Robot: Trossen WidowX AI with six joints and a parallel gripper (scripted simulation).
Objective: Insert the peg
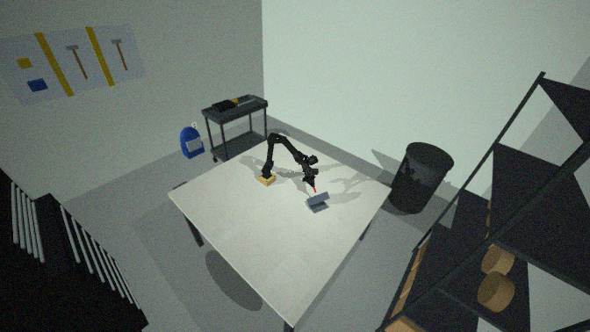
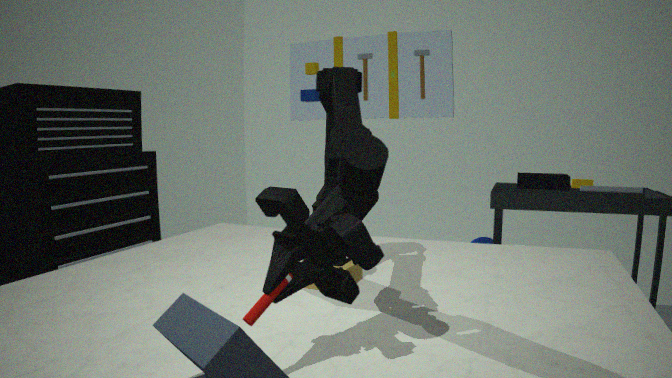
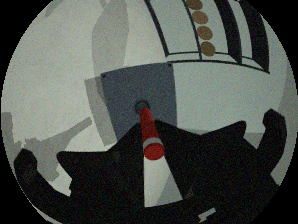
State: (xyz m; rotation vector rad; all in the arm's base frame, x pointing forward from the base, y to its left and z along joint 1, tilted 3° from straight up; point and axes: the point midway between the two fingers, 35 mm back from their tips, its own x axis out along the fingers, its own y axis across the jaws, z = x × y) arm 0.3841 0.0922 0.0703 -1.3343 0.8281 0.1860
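Right now my gripper tip is 70 mm short of the grey sloped panel, 50 mm above it and 30 mm to the left of it. Also, from my gripper tip: red peg (10 mm behind, 10 mm above).
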